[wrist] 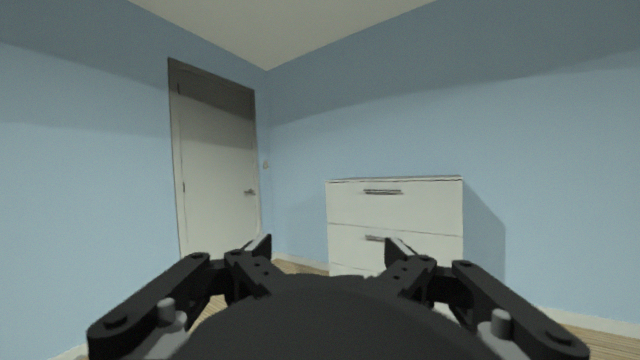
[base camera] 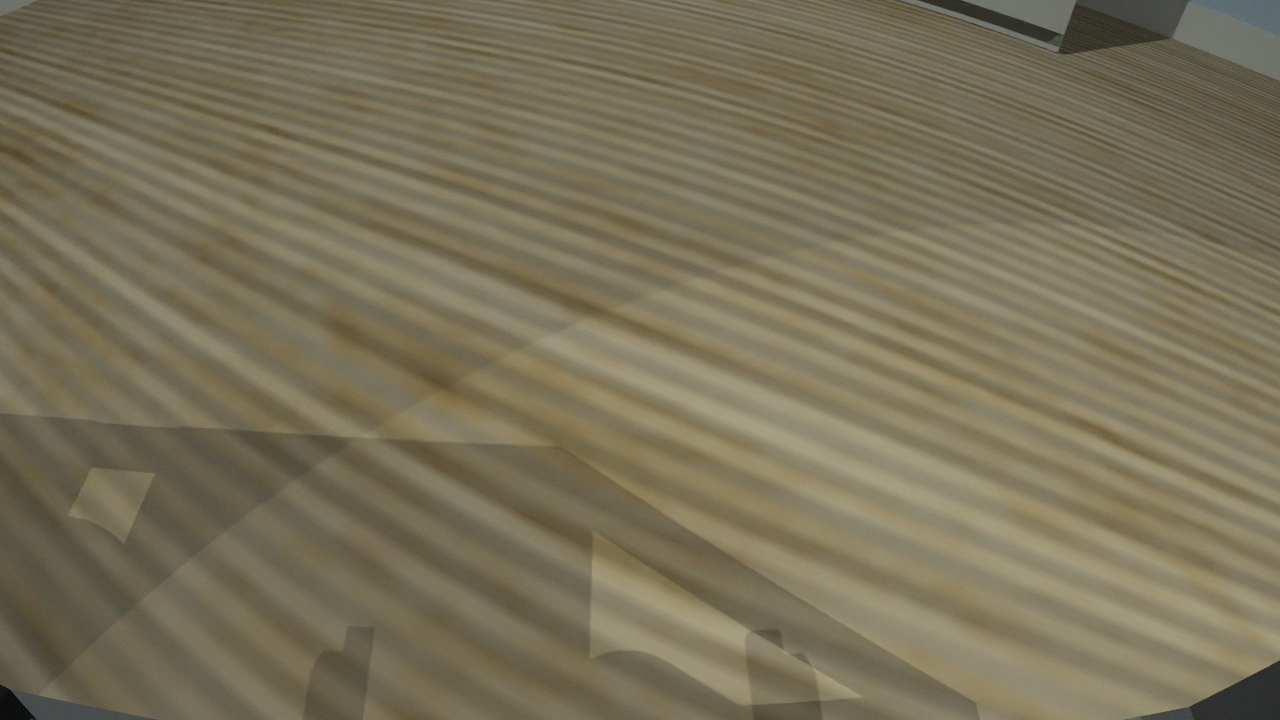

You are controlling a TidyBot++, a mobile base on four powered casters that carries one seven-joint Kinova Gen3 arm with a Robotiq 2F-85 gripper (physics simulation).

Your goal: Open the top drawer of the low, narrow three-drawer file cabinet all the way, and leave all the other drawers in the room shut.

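Frame: origin at the arm's base, x ahead, y left, z up, level; centimetres.
Seen in the pictures: gripper, between the fingertips: point(wrist: 327, 248).
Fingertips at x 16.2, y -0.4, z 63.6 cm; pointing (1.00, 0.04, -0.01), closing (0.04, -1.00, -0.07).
Observation:
A point is followed by its place in that frame.
My gripper point(wrist: 327, 248) @(x 16.2, y -0.4, z 63.6 cm) is open and empty, held level in the wrist view. Beyond it, well away from the fingers, stands a white drawer unit point(wrist: 425, 207) @(x 126.4, y -56.7, z 45.1 cm) against the blue wall. Its two upper drawers each have a horizontal bar handle and look shut. The top edge of a third front shows below them, and the rest is hidden behind the gripper. I cannot tell whether this unit is the low, narrow three-drawer file cabinet. The gripper does not show in the base camera view.
A closed door point(wrist: 217, 170) @(x 189.8, y 112.2, z 76.6 cm) with a lever handle is left of the unit, near the room corner. In the base camera view, the foot of a white piece of furniture point(base camera: 1029, 16) @(x 120.2, y -67.8, z -34.6 cm) shows at the upper right, on the wood floor point(base camera: 626, 268) @(x 52.9, y -0.9, z -39.7 cm). Shadows fall across the floor in front.

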